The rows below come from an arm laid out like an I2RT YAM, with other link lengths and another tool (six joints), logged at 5 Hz.
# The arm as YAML. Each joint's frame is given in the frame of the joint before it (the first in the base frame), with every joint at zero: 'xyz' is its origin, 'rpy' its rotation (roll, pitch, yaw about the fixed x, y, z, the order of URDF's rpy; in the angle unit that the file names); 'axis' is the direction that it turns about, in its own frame. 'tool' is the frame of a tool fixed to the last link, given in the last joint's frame.
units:
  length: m
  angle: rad
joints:
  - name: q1
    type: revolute
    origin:
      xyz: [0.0, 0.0, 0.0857]
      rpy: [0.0, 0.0, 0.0]
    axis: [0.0, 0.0, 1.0]
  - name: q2
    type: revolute
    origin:
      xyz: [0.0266, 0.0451, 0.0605]
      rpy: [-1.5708, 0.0, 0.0]
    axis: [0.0, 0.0, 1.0]
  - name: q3
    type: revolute
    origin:
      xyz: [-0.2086, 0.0, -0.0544]
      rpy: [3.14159, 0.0, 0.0]
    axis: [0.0, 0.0, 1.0]
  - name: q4
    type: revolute
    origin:
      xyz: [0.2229, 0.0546, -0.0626]
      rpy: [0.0, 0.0, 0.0]
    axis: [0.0, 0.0, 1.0]
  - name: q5
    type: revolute
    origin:
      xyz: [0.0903, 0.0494, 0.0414]
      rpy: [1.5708, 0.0, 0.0]
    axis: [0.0, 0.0, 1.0]
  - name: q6
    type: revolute
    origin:
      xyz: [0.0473, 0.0, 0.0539]
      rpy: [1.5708, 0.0, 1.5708]
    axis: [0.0, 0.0, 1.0]
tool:
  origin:
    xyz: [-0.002, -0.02, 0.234]
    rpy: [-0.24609, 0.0, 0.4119]
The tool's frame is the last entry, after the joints.
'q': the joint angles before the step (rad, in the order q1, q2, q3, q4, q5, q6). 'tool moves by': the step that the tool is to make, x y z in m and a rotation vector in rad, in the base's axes. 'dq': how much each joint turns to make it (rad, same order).
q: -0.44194, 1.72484, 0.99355, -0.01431, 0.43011, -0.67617
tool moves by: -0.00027, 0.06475, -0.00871, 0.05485, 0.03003, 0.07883
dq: 0.12054, -0.10414, -0.06865, -0.11025, 0.00153, 0.06333
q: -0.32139, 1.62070, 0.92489, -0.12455, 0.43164, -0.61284
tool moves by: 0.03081, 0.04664, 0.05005, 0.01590, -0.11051, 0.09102
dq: 0.09233, -0.12780, 0.01106, -0.05151, -0.03089, 0.03625
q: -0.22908, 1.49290, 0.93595, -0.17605, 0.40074, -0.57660
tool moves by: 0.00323, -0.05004, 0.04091, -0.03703, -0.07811, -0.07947
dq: -0.09422, 0.00075, 0.06867, 0.02592, -0.00229, -0.02212
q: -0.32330, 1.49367, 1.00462, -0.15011, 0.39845, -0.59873
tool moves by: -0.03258, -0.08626, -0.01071, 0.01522, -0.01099, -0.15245
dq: -0.19532, 0.09232, 0.04233, 0.05800, -0.04540, -0.01144
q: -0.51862, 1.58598, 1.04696, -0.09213, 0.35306, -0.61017
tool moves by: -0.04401, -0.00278, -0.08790, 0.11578, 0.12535, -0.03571
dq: -0.07363, 0.09348, -0.08277, 0.00878, -0.04960, -0.00038
